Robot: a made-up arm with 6 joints. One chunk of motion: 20 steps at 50 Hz.
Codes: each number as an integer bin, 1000 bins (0 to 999) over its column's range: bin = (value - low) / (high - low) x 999, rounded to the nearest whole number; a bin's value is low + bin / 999 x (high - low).
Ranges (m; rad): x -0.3..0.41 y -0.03..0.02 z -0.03..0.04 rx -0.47..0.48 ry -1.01..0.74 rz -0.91..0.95
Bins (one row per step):
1: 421 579 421 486 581 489
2: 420 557 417 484 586 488
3: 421 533 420 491 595 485
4: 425 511 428 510 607 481
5: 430 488 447 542 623 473
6: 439 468 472 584 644 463
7: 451 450 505 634 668 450
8: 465 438 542 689 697 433
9: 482 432 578 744 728 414
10: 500 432 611 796 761 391
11: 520 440 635 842 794 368
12: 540 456 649 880 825 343
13: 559 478 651 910 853 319
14: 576 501 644 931 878 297
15: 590 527 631 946 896 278
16: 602 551 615 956 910 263
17: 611 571 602 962 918 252
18: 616 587 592 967 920 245
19: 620 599 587 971 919 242
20: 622 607 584 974 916 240
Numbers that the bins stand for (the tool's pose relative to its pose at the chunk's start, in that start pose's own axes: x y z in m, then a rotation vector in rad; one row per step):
1: -0.0008 -0.0010 -0.0005 -0.0078 0.0078 0.0005
2: -0.0015 -0.0021 -0.0008 -0.0097 0.0165 -0.0014
3: -0.0008 -0.0033 -0.0006 -0.0031 0.0323 -0.0070
4: 0.0021 -0.0044 0.0000 0.0150 0.0533 -0.0144
5: 0.0056 -0.0056 0.0013 0.0454 0.0813 -0.0293
6: 0.0120 -0.0066 0.0031 0.0854 0.1181 -0.0480
7: 0.0205 -0.0075 0.0054 0.1329 0.1602 -0.0722
8: 0.0305 -0.0081 0.0080 0.1852 0.2110 -0.1038
9: 0.0426 -0.0084 0.0105 0.2375 0.2653 -0.1392
10: 0.0554 -0.0084 0.0128 0.2870 0.3231 -0.1820
11: 0.0696 -0.0080 0.0145 0.3307 0.3809 -0.2248
12: 0.0838 -0.0072 0.0155 0.3668 0.4352 -0.2714
13: 0.0973 -0.0061 0.0156 0.3954 0.4842 -0.3161
14: 0.1094 -0.0049 0.0151 0.4153 0.5280 -0.3570
15: 0.1193 -0.0036 0.0142 0.4296 0.5596 -0.3924
16: 0.1278 -0.0024 0.0131 0.4391 0.5841 -0.4203
17: 0.1342 -0.0014 0.0122 0.4448 0.5981 -0.4408
18: 0.1378 -0.0006 0.0115 0.4496 0.6016 -0.4538
19: 0.1406 0.0000 0.0111 0.4534 0.5999 -0.4594
20: 0.1421 0.0004 0.0109 0.4562 0.5946 -0.4632

